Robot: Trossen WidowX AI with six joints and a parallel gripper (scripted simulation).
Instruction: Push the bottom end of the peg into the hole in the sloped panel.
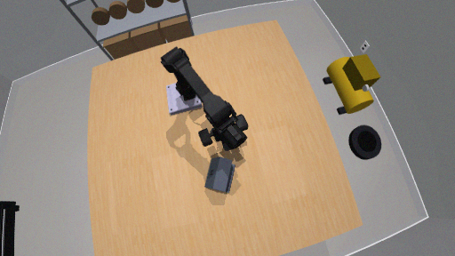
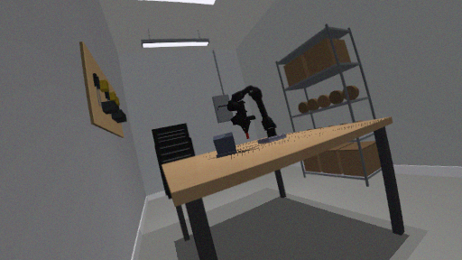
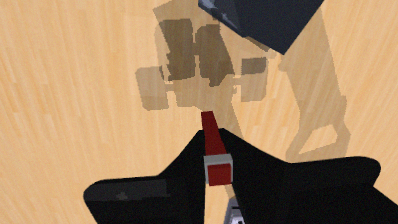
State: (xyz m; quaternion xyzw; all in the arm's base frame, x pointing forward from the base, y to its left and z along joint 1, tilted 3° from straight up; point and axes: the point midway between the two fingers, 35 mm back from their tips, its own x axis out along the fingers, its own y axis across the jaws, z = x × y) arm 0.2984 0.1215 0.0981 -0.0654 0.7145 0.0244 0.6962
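The grey sloped panel lies 14 cm ahead of my gripper tip, 7 cm to the right of it and 3 cm below it. Also, from my gripper tip: red peg (2 cm above).
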